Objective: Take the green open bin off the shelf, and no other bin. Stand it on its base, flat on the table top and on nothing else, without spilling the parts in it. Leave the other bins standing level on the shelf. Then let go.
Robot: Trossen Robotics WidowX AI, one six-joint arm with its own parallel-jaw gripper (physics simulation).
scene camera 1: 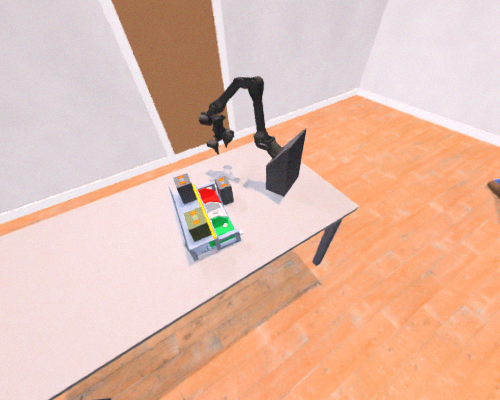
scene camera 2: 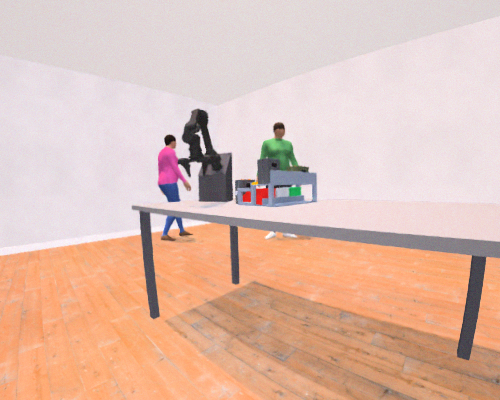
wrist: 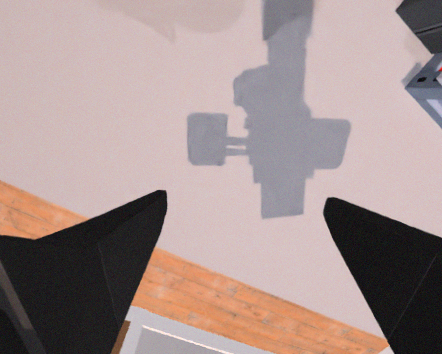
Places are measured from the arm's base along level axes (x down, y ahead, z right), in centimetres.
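Pixels of known places: gripper, fingertip midpoint: (scene camera 1: 222,150) (scene camera 2: 196,176) (wrist: 246,202); arm's base, origin of the base link: (scene camera 1: 278,153) (scene camera 2: 217,167).
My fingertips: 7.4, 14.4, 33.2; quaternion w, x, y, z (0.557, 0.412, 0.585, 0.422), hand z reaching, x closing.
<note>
Ahead of a thing's pixels: the offset from my fingertips to its top centre, as dx, dy, dz. Level surfaces: height alone.
The green open bin @[+7.0, +31.9, -39.3] (scene camera 1: 220,226) (scene camera 2: 295,191) stands in the shelf at its end near the table's long edge in scene camera 1, with light parts in it. A white bin (scene camera 1: 215,211) (scene camera 2: 282,192) stands beside it, then a red bin @[+7.0, +26.0, -17.7] (scene camera 1: 209,195) (scene camera 2: 265,195). The grey-blue shelf (scene camera 1: 192,254) (scene camera 2: 295,177) stands on the table top @[dx +15.1] (scene camera 1: 125,270) (scene camera 2: 380,220); a corner of it shows in the wrist view. My gripper (scene camera 1: 221,150) (scene camera 2: 202,170) (wrist: 246,202) is open and empty, high above the table, apart from the shelf and bins.
A dark box @[-7.3, +33.3, -15.1] (scene camera 1: 185,189) (scene camera 2: 265,171) and an olive box @[-4.8, +39.7, -37.3] (scene camera 1: 198,225) (scene camera 2: 299,169) stand on the shelf's top. Another dark box @[+1.9, +15.2, -21.3] (scene camera 1: 224,190) (scene camera 2: 244,184) stands beside the red bin. A large dark block (scene camera 1: 284,170) (scene camera 2: 216,185) stands by the arm's base. Two people stand beyond the table in scene camera 2.
</note>
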